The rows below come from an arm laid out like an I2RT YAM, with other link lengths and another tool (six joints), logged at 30 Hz.
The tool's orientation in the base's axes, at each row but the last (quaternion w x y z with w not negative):
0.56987 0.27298 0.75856 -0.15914
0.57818 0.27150 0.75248 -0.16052
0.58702 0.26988 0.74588 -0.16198
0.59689 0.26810 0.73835 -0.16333
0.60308 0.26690 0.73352 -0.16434
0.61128 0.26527 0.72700 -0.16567
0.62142 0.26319 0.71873 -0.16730
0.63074 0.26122 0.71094 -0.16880
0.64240 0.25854 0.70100 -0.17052
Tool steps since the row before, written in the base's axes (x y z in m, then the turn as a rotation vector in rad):
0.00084 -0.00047 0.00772 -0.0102 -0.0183 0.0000
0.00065 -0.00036 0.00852 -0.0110 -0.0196 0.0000
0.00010 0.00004 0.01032 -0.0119 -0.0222 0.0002
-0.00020 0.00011 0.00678 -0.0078 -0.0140 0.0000
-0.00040 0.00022 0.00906 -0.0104 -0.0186 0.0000
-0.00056 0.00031 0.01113 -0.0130 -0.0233 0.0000
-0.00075 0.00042 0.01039 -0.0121 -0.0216 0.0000
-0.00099 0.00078 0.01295 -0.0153 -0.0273 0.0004
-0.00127 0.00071 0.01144 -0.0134 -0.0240 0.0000
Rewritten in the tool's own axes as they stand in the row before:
-0.00762 0.00066 -0.00140 -0.0022 -0.0207 0.0022
-0.00836 0.00071 -0.00168 -0.0023 -0.0222 0.0023
-0.00995 0.00087 -0.00261 -0.0029 -0.0248 0.0030
-0.00652 0.00050 -0.00181 -0.0017 -0.0158 0.0017
-0.00872 0.00067 -0.00242 -0.0022 -0.0211 0.0022
-0.01075 0.00085 -0.00283 -0.0028 -0.0264 0.0028
-0.01006 0.00080 -0.00263 -0.0026 -0.0245 0.0025
-0.01257 0.00121 -0.00315 -0.0037 -0.0309 0.0031
-0.01116 0.00090 -0.00277 -0.0029 -0.0272 0.0028

